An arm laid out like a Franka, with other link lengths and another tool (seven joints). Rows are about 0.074 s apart.
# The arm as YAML. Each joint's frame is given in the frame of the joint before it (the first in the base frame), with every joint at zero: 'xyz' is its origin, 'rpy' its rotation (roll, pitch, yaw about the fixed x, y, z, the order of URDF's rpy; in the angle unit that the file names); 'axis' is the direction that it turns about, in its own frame. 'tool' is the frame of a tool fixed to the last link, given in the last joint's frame.
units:
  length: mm
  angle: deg
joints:
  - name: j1
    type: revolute
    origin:
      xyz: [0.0, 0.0, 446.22]
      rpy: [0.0, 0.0, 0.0]
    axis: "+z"
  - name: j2
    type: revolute
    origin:
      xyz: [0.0, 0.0, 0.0]
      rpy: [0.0, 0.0, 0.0]
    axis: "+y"
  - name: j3
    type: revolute
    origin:
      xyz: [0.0, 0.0, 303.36]
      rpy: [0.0, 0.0, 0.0]
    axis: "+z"
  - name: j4
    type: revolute
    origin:
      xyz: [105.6, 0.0, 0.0]
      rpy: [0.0, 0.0, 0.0]
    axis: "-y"
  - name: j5
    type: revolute
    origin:
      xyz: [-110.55, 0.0, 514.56]
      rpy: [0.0, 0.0, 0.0]
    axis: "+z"
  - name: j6
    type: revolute
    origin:
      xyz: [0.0, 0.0, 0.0]
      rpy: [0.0, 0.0, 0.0]
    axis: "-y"
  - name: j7
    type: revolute
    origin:
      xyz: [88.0, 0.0, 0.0]
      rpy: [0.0, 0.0, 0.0]
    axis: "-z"
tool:
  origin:
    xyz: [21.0, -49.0, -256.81]
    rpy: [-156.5, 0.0, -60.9]
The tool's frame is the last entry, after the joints.
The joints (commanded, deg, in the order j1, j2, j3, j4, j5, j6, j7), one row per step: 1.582, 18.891, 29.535, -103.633, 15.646, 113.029, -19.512; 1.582, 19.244, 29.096, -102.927, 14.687, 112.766, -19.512; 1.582, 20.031, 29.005, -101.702, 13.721, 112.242, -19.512; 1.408, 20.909, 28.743, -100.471, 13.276, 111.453, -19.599; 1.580, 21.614, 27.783, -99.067, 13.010, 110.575, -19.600; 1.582, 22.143, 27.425, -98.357, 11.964, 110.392, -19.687; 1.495, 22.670, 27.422, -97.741, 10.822, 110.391, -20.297; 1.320, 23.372, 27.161, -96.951, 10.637, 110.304, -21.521
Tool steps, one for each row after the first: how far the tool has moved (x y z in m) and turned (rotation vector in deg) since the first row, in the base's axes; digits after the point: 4 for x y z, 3 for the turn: 0.0075, -0.0067, 0.0010, -0.583, -0.507, 0.046; 0.0139, -0.0086, 0.0027, -0.919, -0.803, 0.424; 0.0205, -0.0136, 0.0028, -1.019, -0.551, 0.382; 0.0302, -0.0225, 0.0049, -1.229, -0.438, -0.134; 0.0370, -0.0290, 0.0038, -1.868, -0.901, 0.045; 0.0426, -0.0320, 0.0030, -2.286, -1.627, 0.934; 0.0495, -0.0358, 0.0016, -1.887, -1.959, 1.618
